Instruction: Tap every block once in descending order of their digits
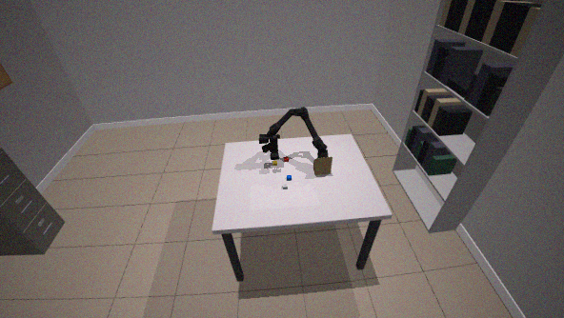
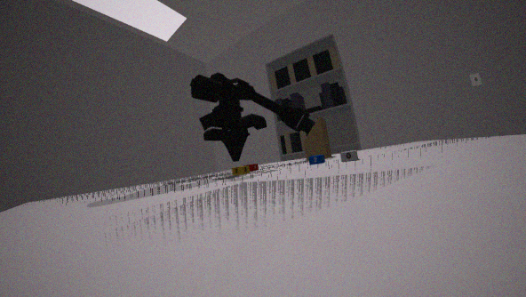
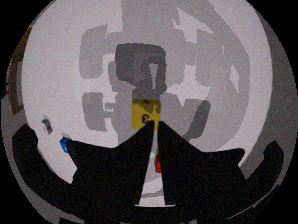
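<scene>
The yellow block lies 20 mm below my gripper tip and 10 mm to the left of it. From my gripper tip the other things lie so: blue block (190 mm to the left, 70 mm behind, 20 mm below); then red block (90 mm behind, 20 mm to the right, 20 mm below); then grey-white block (270 mm to the left, 30 mm behind, 20 mm below).
</scene>
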